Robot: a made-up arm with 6 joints. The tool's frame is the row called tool.
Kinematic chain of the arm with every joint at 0, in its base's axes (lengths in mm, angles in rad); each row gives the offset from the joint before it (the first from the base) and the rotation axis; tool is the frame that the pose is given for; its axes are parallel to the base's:
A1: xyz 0 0 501.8 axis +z
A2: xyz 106 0 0 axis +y
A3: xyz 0 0 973.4 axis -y
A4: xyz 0 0 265.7 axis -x
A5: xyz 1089.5 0 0 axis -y
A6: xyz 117.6 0 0 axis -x
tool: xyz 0 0 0
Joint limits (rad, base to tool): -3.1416..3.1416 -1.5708..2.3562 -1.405..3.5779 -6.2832..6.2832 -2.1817..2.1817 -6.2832..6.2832
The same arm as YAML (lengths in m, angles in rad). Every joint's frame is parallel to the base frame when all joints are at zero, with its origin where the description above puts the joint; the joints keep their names.
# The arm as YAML. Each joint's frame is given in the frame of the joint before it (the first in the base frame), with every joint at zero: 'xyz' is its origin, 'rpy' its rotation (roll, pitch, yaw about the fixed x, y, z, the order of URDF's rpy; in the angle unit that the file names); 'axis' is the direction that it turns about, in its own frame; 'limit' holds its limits. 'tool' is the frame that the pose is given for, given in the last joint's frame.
units:
  length: m
  angle: rad
joints:
  - name: A1
    type: revolute
    origin:
      xyz: [0.0, 0.0, 0.5018]
      rpy: [0.0, 0.0, 0.0]
    axis: [0.0, 0.0, 1.0]
    limit:
      lower: -3.1416
      upper: 3.1416
  - name: A2
    type: revolute
    origin:
      xyz: [0.106, 0.0, 0.0]
      rpy: [0.0, 0.0, 0.0]
    axis: [0.0, 1.0, 0.0]
    limit:
      lower: -1.5708
      upper: 2.3562
  - name: A3
    type: revolute
    origin:
      xyz: [0.0, 0.0, 0.9734]
      rpy: [0.0, 0.0, 0.0]
    axis: [0.0, -1.0, 0.0]
    limit:
      lower: -1.405
      upper: 3.5779
  - name: A4
    type: revolute
    origin:
      xyz: [0.0, 0.0, 0.2657]
      rpy: [0.0, 0.0, 0.0]
    axis: [-1.0, 0.0, 0.0]
    limit:
      lower: -6.2832
      upper: 6.2832
  - name: A5
    type: revolute
    origin:
      xyz: [1.0895, 0.0, 0.0]
      rpy: [0.0, 0.0, 0.0]
    axis: [0.0, -1.0, 0.0]
    limit:
      lower: -2.1817
      upper: 2.1817
  - name: A6
    type: revolute
    origin:
      xyz: [0.1176, 0.0, 0.0]
      rpy: [0.0, 0.0, 0.0]
    axis: [-1.0, 0.0, 0.0]
    limit:
      lower: -6.2832
      upper: 6.2832
tool:
  origin:
    xyz: [0.0, 0.0, 0.0]
    rpy: [0.0, 0.0, 0.0]

